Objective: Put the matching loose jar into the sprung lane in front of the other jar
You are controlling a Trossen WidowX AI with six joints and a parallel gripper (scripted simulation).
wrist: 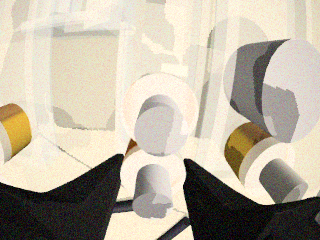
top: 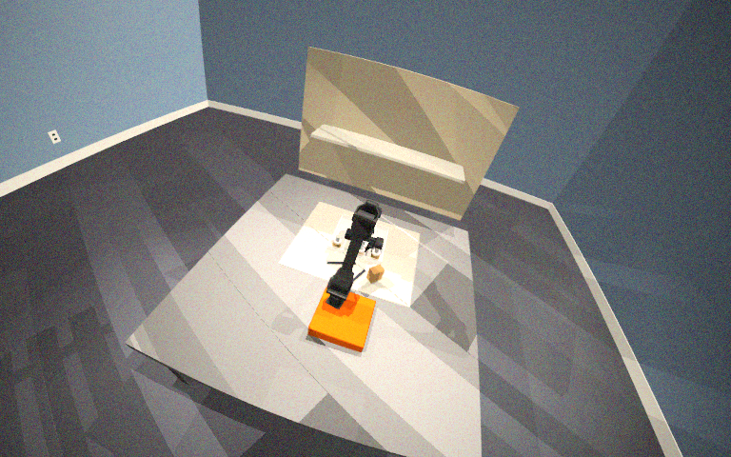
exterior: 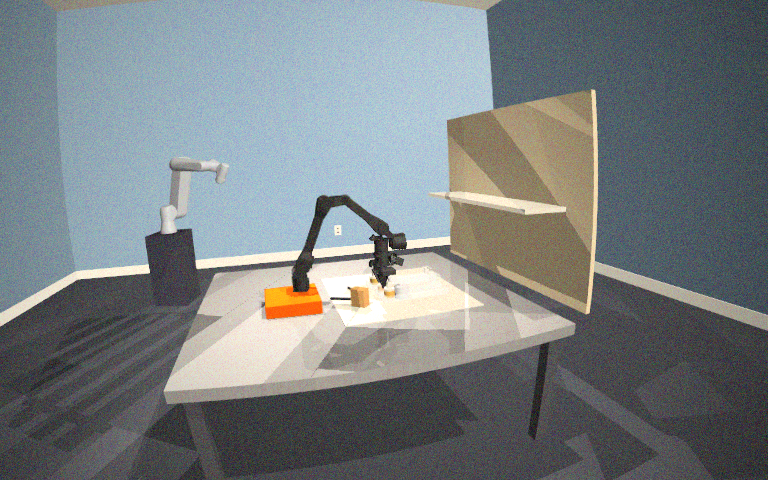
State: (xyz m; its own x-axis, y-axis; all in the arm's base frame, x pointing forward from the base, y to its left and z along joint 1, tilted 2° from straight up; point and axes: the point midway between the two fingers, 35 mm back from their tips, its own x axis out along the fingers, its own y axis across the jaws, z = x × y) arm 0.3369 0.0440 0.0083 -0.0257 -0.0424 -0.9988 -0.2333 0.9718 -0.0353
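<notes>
The grey lid is 7 cm ahead of my gripper tip and 6 cm to the right of it. Round my gripper tip: pusher lane: 13 cm ahead, 6 cm to the left, 1 cm below; tan cube: 12 cm to the right, 10 cm behind; shelf: 49 cm ahead, 33 cm above, 13 cm to the left.
</notes>
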